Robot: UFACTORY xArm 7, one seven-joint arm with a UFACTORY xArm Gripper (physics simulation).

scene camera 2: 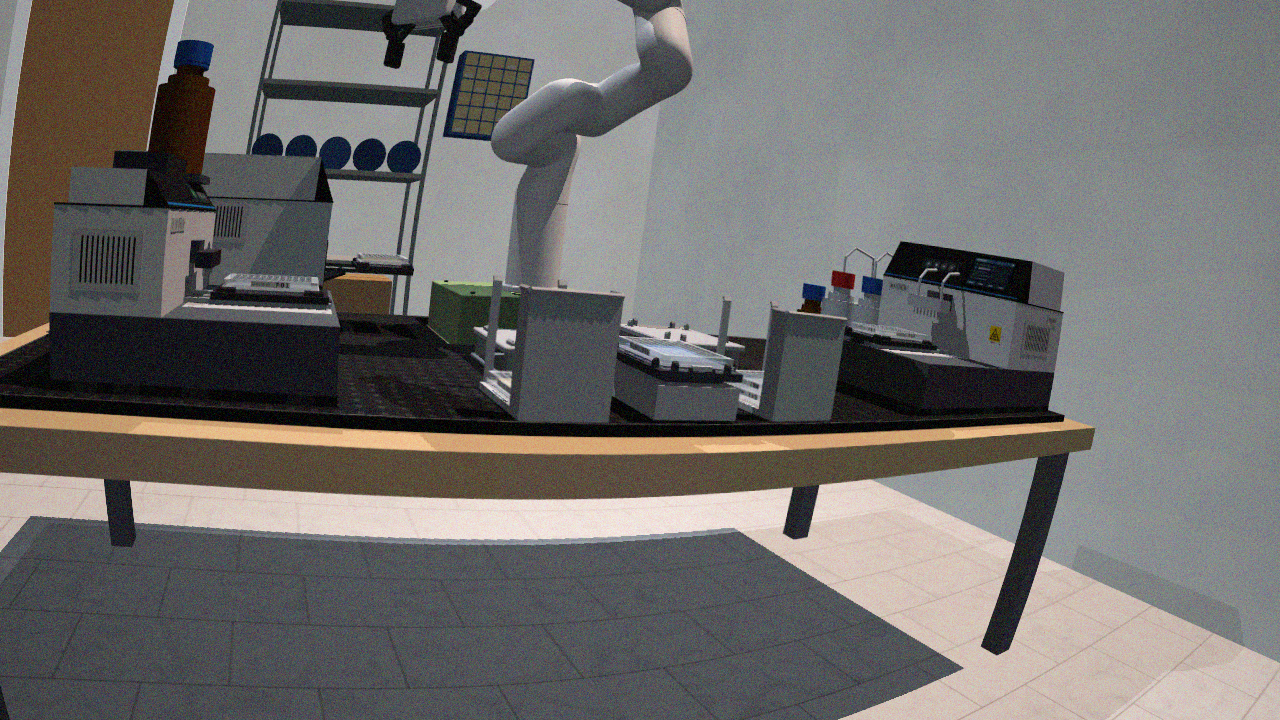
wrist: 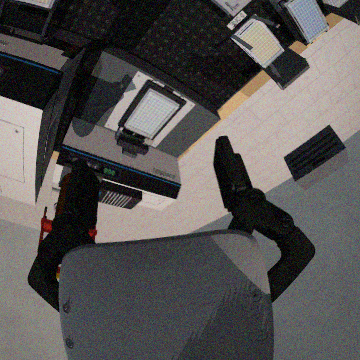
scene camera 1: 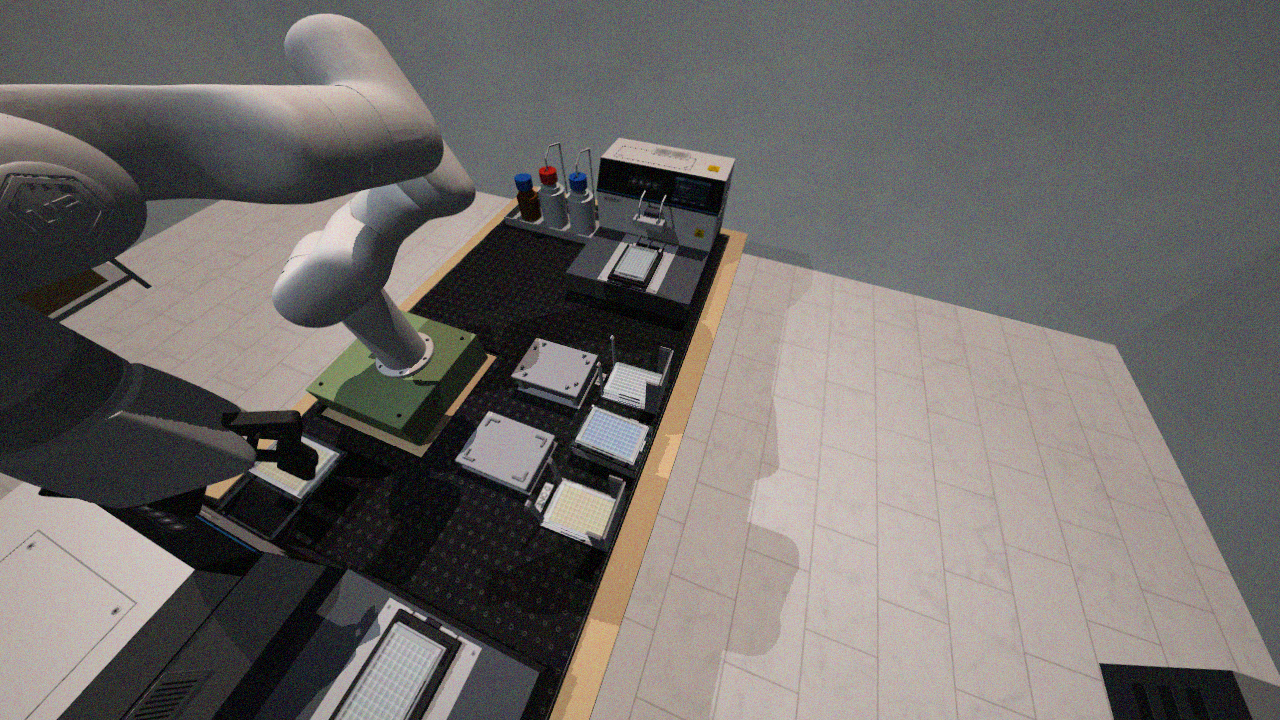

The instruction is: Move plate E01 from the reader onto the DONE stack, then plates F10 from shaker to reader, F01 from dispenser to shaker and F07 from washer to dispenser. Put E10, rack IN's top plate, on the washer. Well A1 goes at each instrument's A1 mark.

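Places are measured from the arm's base along level axes (x right, y back, z down), in metres.
Pixels of known places: gripper, fingertip midpoint: (scene camera 2: 417,64) (wrist: 150,159) (scene camera 1: 257,483); arm's base at its link origin: (scene camera 1: 406,355).
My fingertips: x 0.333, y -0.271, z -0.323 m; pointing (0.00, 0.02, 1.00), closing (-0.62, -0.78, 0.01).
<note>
Ahead of a thing's pixels: the offset from my fingertips to its top centre. "*": to the spot under its first point.
My gripper (scene camera 2: 419,60) (wrist: 150,159) is open and empty, high above the bench on the dispenser side. Plate E01 {dy +0.275, dx -0.049, dz +0.278 m} (scene camera 1: 284,481) (scene camera 2: 383,259) (wrist: 37,2) lies cream-coloured on the reader's tray, partly hidden by a finger in scene camera 1. Blue plate F10 {dy -0.244, dx -0.298, dz +0.330 m} (scene camera 1: 613,436) (scene camera 2: 675,353) (wrist: 306,19) is on the shaker. Pale plate F01 {dy -0.088, dx +0.161, dz +0.293 m} (scene camera 1: 393,667) (scene camera 2: 273,282) (wrist: 152,114) is on the dispenser. Plate F07 {dy -0.142, dx -0.789, dz +0.295 m} (scene camera 1: 637,264) (scene camera 2: 890,334) is on the washer. White plate E10 {dy -0.245, dx -0.449, dz +0.364 m} (scene camera 1: 626,383) tops rack IN. A yellow plate {dy -0.235, dx -0.147, dz +0.377 m} (scene camera 1: 581,510) (wrist: 260,42) tops the DONE stack. A1 marks are unreadable.
The reader {dy +0.296, dx +0.258, dz +0.129 m} (scene camera 1: 71,582) (scene camera 2: 268,214) (wrist: 15,145) stands beside the dispenser. Two grey platforms {* dy -0.046, dx -0.203, dz +0.359 m} (scene camera 1: 505,452) {* dy -0.063, dx -0.410, dz +0.340 m} (scene camera 1: 554,369) lie between the green arm base (scene camera 1: 393,385) and the racks. Bottles {dy +0.219, dx -1.040, dz +0.152 m} (scene camera 1: 554,205) stand by the washer. Upright panels {* dy -0.304, dx -0.142, dz +0.332 m} (scene camera 2: 568,353) {* dy -0.314, dx -0.437, dz +0.329 m} (scene camera 2: 805,362) rise at the racks.
</note>
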